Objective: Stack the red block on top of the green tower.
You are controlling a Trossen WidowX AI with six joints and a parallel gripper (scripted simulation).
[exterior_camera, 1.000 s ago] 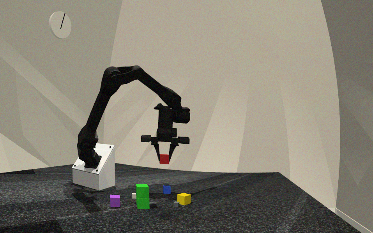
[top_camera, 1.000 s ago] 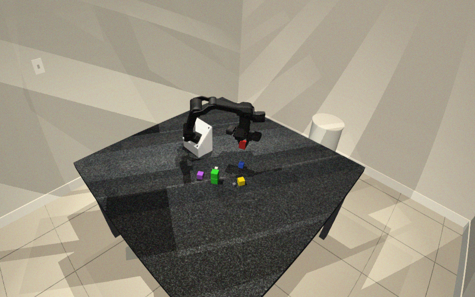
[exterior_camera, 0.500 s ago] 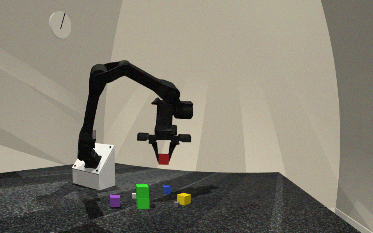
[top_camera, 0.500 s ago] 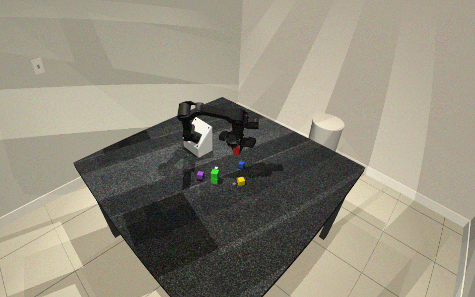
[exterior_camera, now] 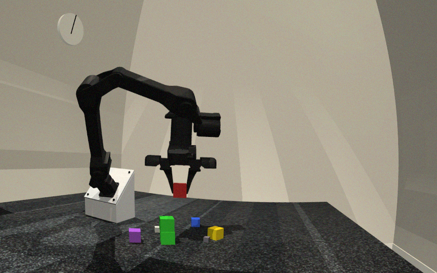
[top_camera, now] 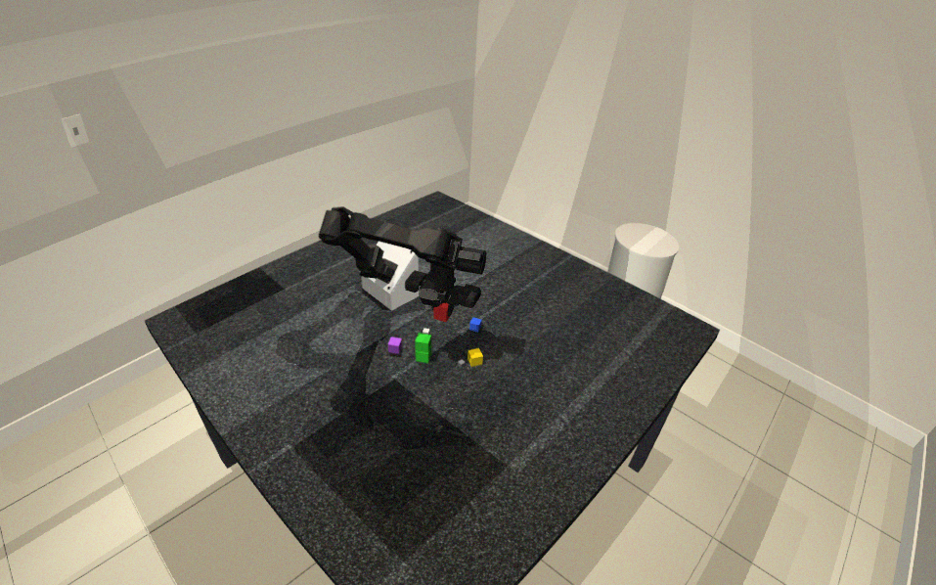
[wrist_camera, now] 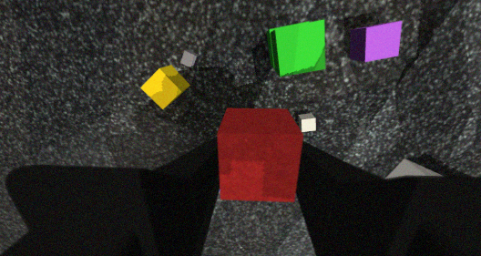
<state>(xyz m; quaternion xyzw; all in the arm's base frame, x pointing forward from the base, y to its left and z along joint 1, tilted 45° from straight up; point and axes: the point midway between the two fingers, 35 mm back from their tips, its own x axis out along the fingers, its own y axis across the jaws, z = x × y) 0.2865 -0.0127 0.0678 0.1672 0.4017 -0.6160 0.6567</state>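
The purple block is 90 mm behind my gripper tip, 90 mm to the right of it and 110 mm below it. Round my gripper tip: red block 10 mm above; yellow block 100 mm ahead, 30 mm to the left, 110 mm below; small white cube 80 mm behind, 10 mm to the left, 120 mm below.
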